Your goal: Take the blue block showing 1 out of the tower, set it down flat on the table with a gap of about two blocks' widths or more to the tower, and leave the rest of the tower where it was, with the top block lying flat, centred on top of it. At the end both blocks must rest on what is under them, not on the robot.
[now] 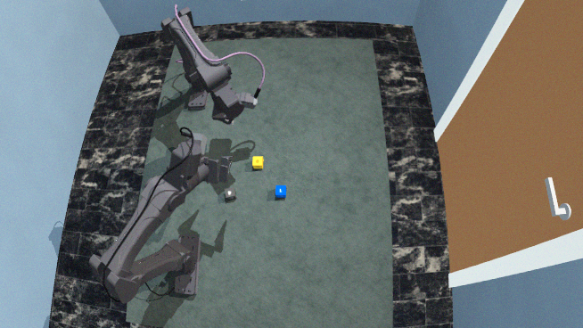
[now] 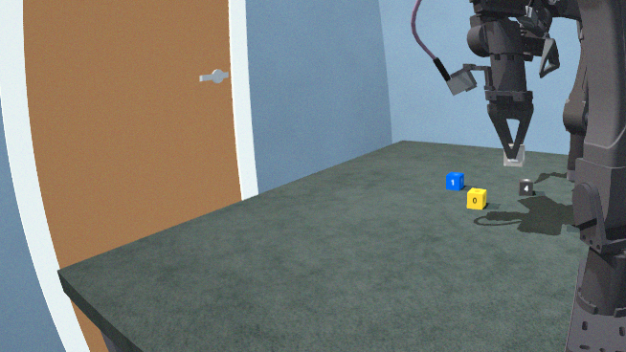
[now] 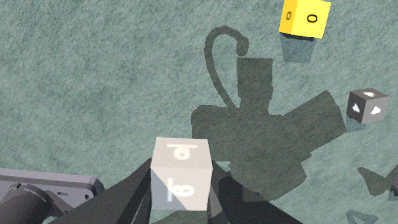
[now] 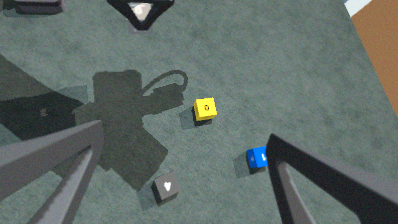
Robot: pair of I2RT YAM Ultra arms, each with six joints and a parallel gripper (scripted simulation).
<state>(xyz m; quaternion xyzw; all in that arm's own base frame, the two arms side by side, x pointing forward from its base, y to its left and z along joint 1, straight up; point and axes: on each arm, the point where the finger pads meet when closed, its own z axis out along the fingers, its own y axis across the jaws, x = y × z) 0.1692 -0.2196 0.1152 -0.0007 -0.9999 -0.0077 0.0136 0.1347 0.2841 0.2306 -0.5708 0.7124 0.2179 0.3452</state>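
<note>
The yellow block marked 0 lies 12 cm to the right of my left hand, 12 cm below it and 9 cm ahead of it. Also, from my left hand: blue block showing 1: 22 cm to the right, 16 cm ahead, 12 cm below; then white block: right at my left hand; then small dark block showing 4: 23 cm to the right, 12 cm below, 1 cm behind.
</note>
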